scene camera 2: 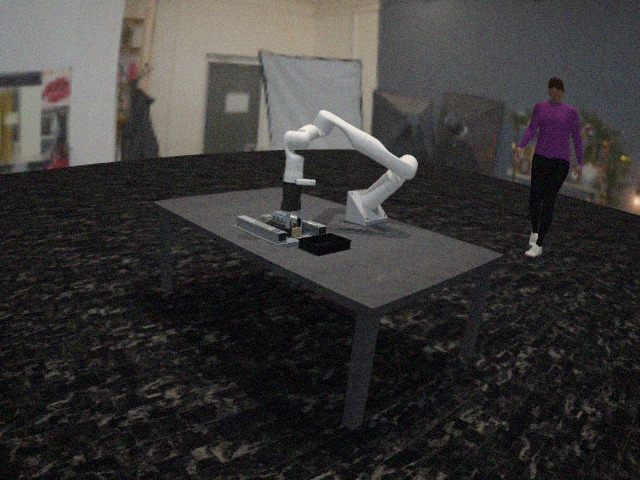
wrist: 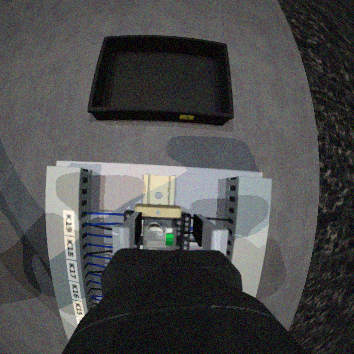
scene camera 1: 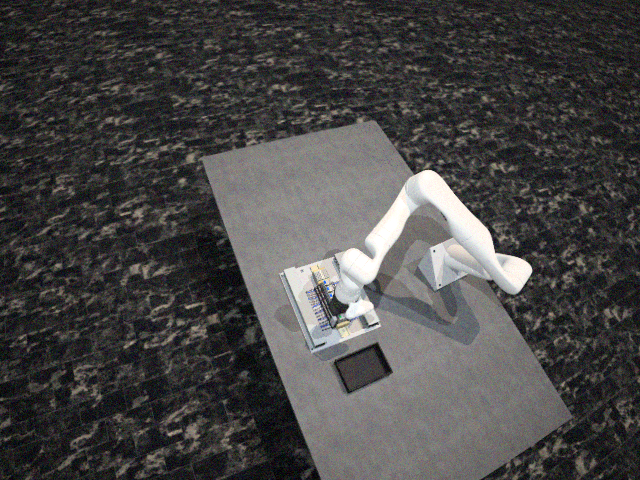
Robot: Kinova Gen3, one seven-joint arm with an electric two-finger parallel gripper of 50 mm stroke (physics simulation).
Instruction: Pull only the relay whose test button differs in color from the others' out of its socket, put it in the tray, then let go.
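Frame: origin at the arm's base, x back, y right, z up, level; millimetres.
Seen in the pictures: gripper, fingertip midpoint: (scene camera 2: 293, 227) (wrist: 166, 223) (scene camera 1: 339, 321); arm's base at its link origin: (scene camera 2: 368, 201) (scene camera 1: 453, 256).
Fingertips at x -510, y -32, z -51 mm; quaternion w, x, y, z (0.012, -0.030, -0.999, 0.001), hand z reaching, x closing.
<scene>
Pixels of each thing's top centre, then the offset from my fingertips to it. "*": a spot on its surface instead. Level surfaces: height alone.
- clear relay with a green test button, top centre: (wrist: 157, 239) dy +6, dx +9, dz +29 mm
- black tray at a spot on its surface: (wrist: 161, 80) (scene camera 1: 362, 368) * dy -172, dx +3, dz -37 mm
- panel at a spot on its surface: (wrist: 200, 181) * dy -41, dx -43, dz -37 mm
- grey wire duct at its top centre: (wrist: 240, 301) (scene camera 1: 304, 304) (scene camera 2: 260, 223) dy +106, dx -85, dz +3 mm
- beige end stop at its top centre: (wrist: 157, 212) (scene camera 2: 297, 227) dy -12, dx +9, dz +0 mm
- table at its surface level: dz -41 mm
A clear relay with a green test button (wrist: 161, 237) sits in its socket at the end of the row, next to the beige end stop, in the wrist view. My gripper (wrist: 166, 223) is open, its two fingertips standing apart on either side of this relay with nothing held. The other relays in the row are hidden under the gripper body, so their button colors do not show there. In scene camera 1 the gripper is down over the panel, its fingertips hidden. The black tray (scene camera 1: 363, 367) (scene camera 2: 324, 244) (wrist: 161, 80) lies beside the panel and is empty.
The panel (scene camera 1: 302, 304) (wrist: 200, 181) carries a grey wire duct (scene camera 2: 261, 229) (wrist: 252, 220) along each side, blue wires and labels K19 to K15. A beige end stop (wrist: 158, 211) borders the relay. A person in purple (scene camera 2: 555, 131) stands beyond the table (scene camera 2: 413, 258).
</scene>
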